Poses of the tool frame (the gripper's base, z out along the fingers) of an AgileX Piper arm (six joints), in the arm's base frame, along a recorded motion.
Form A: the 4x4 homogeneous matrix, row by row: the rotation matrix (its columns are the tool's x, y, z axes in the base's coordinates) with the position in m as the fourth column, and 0 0 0 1 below. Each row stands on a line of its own.
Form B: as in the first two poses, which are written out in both.
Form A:
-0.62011 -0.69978 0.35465 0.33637
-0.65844 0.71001 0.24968 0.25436
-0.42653 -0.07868 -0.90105 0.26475
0 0 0 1
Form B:
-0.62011 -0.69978 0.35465 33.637
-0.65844 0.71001 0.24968 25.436
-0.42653 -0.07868 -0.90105 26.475
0 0 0 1

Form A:
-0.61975 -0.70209 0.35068 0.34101
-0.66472 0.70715 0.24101 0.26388
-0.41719 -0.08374 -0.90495 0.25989
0 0 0 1
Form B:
-0.61975 -0.70209 0.35068 34.101
-0.66472 0.70715 0.24101 26.388
-0.41719 -0.08374 -0.90495 25.989
0 0 0 1

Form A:
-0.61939 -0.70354 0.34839 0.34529
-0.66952 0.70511 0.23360 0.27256
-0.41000 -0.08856 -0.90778 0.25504
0 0 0 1
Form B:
-0.61939 -0.70354 0.34839 34.529
-0.66952 0.70511 0.23360 27.256
-0.41000 -0.08856 -0.90778 25.504
0 0 0 1

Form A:
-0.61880 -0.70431 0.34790 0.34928
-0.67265 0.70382 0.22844 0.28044
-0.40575 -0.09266 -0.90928 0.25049
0 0 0 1
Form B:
-0.61880 -0.70431 0.34790 34.928
-0.67265 0.70382 0.22844 28.044
-0.40575 -0.09266 -0.90928 25.049
0 0 0 1

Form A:
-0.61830 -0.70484 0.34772 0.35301
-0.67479 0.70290 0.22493 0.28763
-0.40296 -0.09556 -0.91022 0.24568
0 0 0 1
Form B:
-0.61830 -0.70484 0.34772 35.301
-0.67479 0.70290 0.22493 28.763
-0.40296 -0.09556 -0.91022 24.568
0 0 0 1

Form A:
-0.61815 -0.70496 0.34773 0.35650
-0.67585 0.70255 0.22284 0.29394
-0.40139 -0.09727 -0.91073 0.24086
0 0 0 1
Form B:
-0.61815 -0.70496 0.34773 35.650
-0.67585 0.70255 0.22284 29.394
-0.40139 -0.09727 -0.91073 24.086
0 0 0 1

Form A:
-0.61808 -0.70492 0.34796 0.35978
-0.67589 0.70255 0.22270 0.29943
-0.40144 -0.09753 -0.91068 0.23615
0 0 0 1
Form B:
-0.61808 -0.70492 0.34796 35.978
-0.67589 0.70255 0.22270 29.943
-0.40144 -0.09753 -0.91068 23.615
0 0 0 1

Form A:
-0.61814 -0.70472 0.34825 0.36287
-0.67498 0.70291 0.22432 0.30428
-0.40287 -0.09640 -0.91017 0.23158
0 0 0 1
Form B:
-0.61814 -0.70472 0.34825 36.287
-0.67498 0.70291 0.22432 30.428
-0.40287 -0.09640 -0.91017 23.158
0 0 0 1

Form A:
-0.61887 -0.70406 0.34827 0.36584
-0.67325 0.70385 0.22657 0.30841
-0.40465 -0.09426 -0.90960 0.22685
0 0 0 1
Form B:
-0.61887 -0.70406 0.34827 36.584
-0.67325 0.70385 0.22657 30.841
-0.40465 -0.09426 -0.90960 22.685
0 0 0 1

